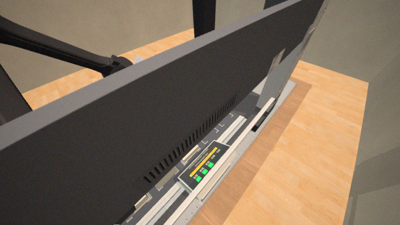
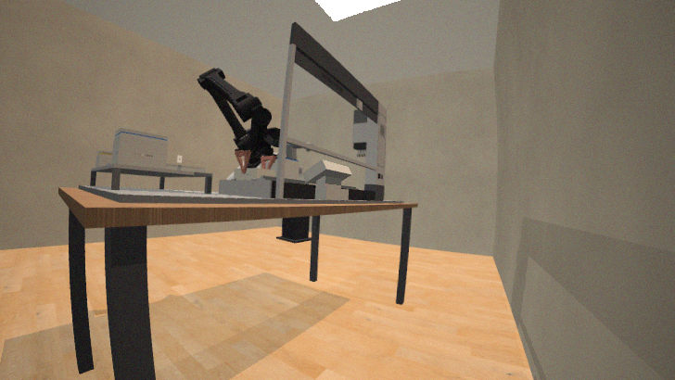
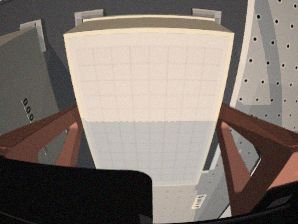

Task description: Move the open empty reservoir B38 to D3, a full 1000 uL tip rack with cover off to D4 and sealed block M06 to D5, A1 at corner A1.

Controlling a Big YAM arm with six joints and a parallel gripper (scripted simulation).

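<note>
My hand is 10 mm above the pale sealed deep-well block. Round my hand: tall frame post: 190 mm ahead, 150 mm above, 40 mm to the right; then rg label: 230 mm to the left, 190 mm behind, 70 mm below; then cream one-well reservoir: 250 mm to the left, 30 mm behind, 20 mm below.
</note>
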